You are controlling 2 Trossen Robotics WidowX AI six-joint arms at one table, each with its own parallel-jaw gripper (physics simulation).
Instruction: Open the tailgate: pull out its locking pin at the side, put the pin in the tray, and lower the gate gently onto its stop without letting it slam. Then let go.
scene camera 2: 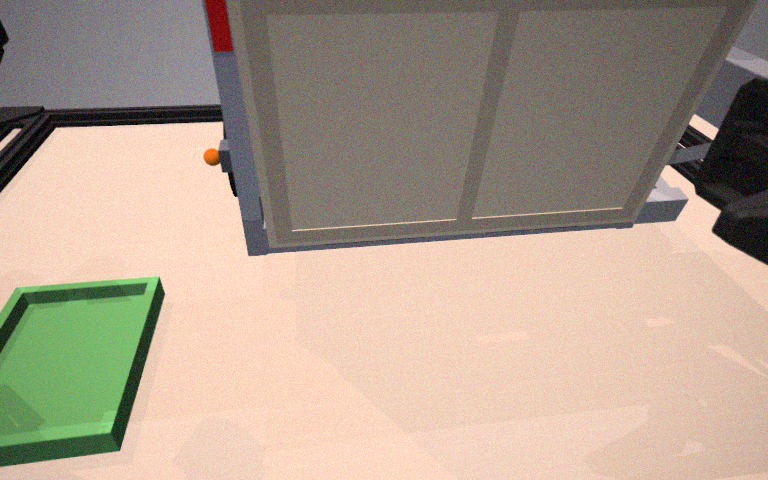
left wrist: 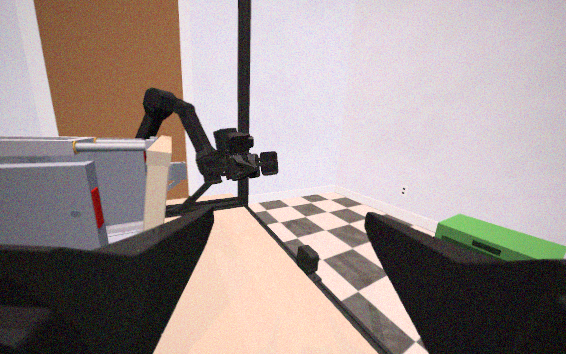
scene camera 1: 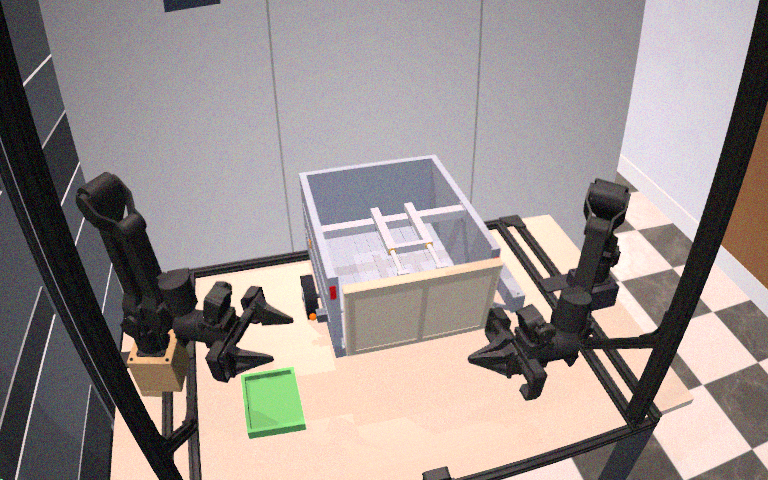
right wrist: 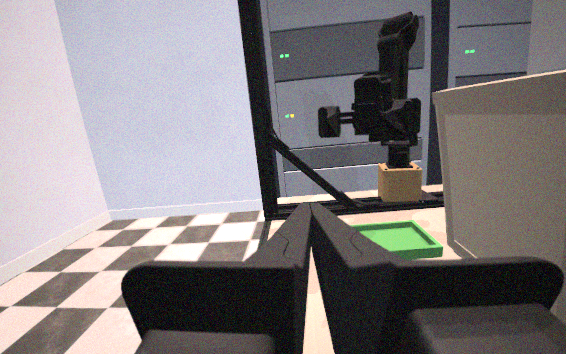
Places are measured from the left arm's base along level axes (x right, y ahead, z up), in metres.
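Where they show: left gripper, fingertip midpoint: (left wrist: 290, 216) (scene camera 1: 283, 338) (right wrist: 354, 118); right gripper, fingertip midpoint: (scene camera 2: 724, 224) (left wrist: 255, 169) (scene camera 1: 468, 359) (right wrist: 308, 211); left arm's base, origin of the base link: (scene camera 1: 153, 345) (right wrist: 398, 166).
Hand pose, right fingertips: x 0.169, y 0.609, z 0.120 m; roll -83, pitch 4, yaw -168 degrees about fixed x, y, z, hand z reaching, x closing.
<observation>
Each offset is from my right fingertips to the top centre of the thing. "spot": to the spot under its first point.
The tan tailgate (scene camera 1: 385, 322) (scene camera 2: 373, 124) (left wrist: 156, 192) (right wrist: 505, 180) stands upright, closing the near end of the grey box body {spot: dx -0.166, dy -0.222, dz -0.067 m} (scene camera 1: 335, 325) (scene camera 2: 232, 107) (left wrist: 45, 200). The locking pin's orange ball head {dx -0.239, dy -0.271, dz -0.105 m} (scene camera 1: 312, 316) (scene camera 2: 211, 156) sticks out of a small block at the body's left side; the pin's shaft is hidden. The green tray {dx -0.101, dy -0.362, dz -0.207 m} (scene camera 1: 277, 431) (scene camera 2: 56, 451) (right wrist: 425, 251) lies left of the gate, with no pin in it. My left gripper (scene camera 1: 282, 339) (left wrist: 290, 216) is open and empty, left of the pin and above the table. My right gripper (scene camera 1: 471, 358) (right wrist: 308, 211) is shut and empty, near the gate's lower right corner.
Two pale rails (scene camera 1: 382, 229) (scene camera 1: 417, 223) with rods run inside the body towards the gate. A wheel {dx -0.376, dy -0.290, dz -0.125 m} (scene camera 1: 308, 294) is at its left side, and a grey bar {spot: dx -0.159, dy +0.111, dz -0.006 m} (scene camera 1: 512, 294) juts out at its right. A black frame (scene camera 1: 532, 465) borders the table. A green box-like object (left wrist: 500, 235) shows in the left wrist view.
</observation>
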